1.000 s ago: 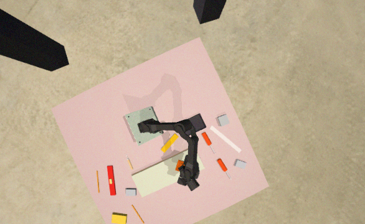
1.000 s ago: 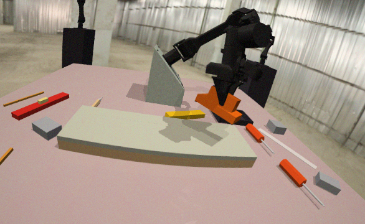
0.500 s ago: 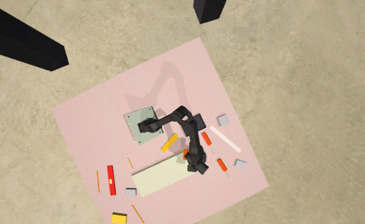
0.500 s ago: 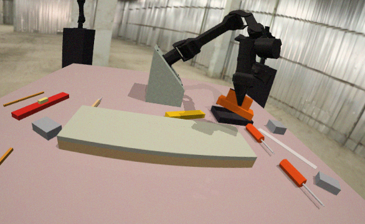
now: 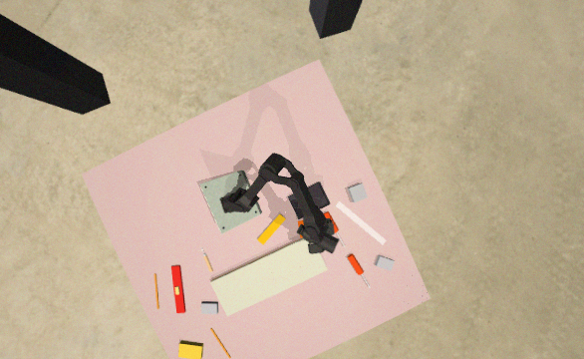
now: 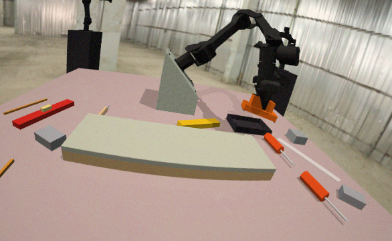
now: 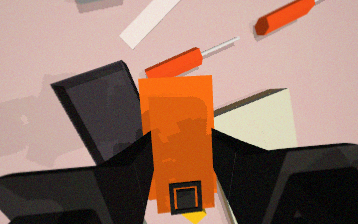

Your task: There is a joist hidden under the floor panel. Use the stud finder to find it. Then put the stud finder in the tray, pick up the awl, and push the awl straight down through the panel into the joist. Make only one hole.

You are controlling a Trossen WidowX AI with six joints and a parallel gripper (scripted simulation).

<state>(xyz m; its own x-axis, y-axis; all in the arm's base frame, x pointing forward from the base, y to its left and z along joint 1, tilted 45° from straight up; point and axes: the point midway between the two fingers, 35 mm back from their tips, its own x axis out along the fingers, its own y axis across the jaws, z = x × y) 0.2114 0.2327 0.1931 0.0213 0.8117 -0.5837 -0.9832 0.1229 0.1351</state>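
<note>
Now: the dark tray 110 mm behind my gripper tip, 20 mm to the left of it and 110 mm below it. From my gripper tip the other things lie so: orange stud finder (10 mm behind, 20 mm to the right, 20 mm above); then white strip (80 mm ahead, 220 mm to the left, 120 mm below); then yellow ruler (40 mm behind, 190 mm to the right, 120 mm below).
</note>
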